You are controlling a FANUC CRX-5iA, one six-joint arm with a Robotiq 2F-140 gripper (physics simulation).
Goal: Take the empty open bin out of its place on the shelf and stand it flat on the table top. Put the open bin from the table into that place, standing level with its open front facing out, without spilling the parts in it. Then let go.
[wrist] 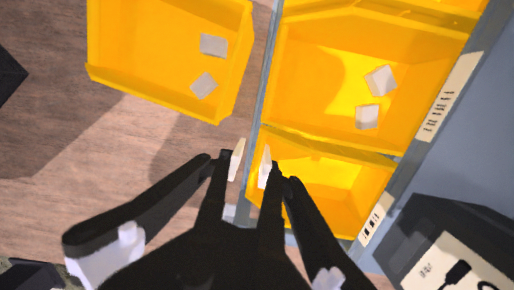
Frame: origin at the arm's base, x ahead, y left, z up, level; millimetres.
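Seen in the pictures: gripper, between the fingertips: (pixel 252 150).
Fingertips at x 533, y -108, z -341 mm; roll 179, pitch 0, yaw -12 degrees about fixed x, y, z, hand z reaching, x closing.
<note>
Offsets run from my fingertips to a thing's top centre. "pt": to the spot under its first point.
The empty yellow open bin @(pt dx +112, dy -31, dz -1 mm) (pixel 322 172) sits in the end place of the grey shelf @(pt dx -7, dy -69, dz +44 mm) (pixel 243 207), low in the wrist view. The other yellow open bin @(pt dx -146, dy +126, dz -8 mm) (pixel 145 50) stands on the wooden table top left of the shelf, with a white block @(dx -53, dy +132, dz +7 mm) (pixel 214 45) and a second white block @(dx -68, dy +86, dz +7 mm) (pixel 204 85) in it. My gripper (pixel 252 150) is partly open, its white pads a narrow gap apart with nothing held. The left pad shows over the table side and the right pad over the empty bin's near edge. Their height above that edge is hard to tell.
A neighbouring yellow shelf bin @(pt dx +64, dy +94, dz -1 mm) (pixel 305 85) holds two white blocks. Part of another yellow bin shows at the top. A dark box @(pt dx +148, dy +2, dz +109 mm) (pixel 430 210) with a tool label is at lower right. A dark object (pixel 9 75) is at the left edge.
</note>
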